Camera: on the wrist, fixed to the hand. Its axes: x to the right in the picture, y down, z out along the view.
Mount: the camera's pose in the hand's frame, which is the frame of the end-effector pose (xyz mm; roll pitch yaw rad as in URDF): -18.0 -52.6 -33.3 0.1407 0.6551 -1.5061
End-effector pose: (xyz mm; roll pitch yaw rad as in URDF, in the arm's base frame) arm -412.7 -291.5 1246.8 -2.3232 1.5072 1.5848
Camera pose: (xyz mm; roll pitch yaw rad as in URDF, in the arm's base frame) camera -425.2 -231.8 1268.7 -1.4757 -0.0120 1.6810
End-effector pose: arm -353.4 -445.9 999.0 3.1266 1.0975 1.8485
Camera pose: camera -410.1 -440.5 1029.8 -1.8540 -0.2286 2.8130
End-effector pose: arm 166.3 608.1 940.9 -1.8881 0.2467 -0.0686
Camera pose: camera 162.5 593.1 1003.8 -0.6328 -1.1218 -0.9391
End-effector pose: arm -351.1 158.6 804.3 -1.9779 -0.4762 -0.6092
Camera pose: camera -392.9 175.9 850.7 1.1851 -1.0837 3.0861
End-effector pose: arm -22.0 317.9 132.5 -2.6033 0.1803 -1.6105
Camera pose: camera 6.4 324.5 190.4 -2.4818 -1.1303 -0.5736
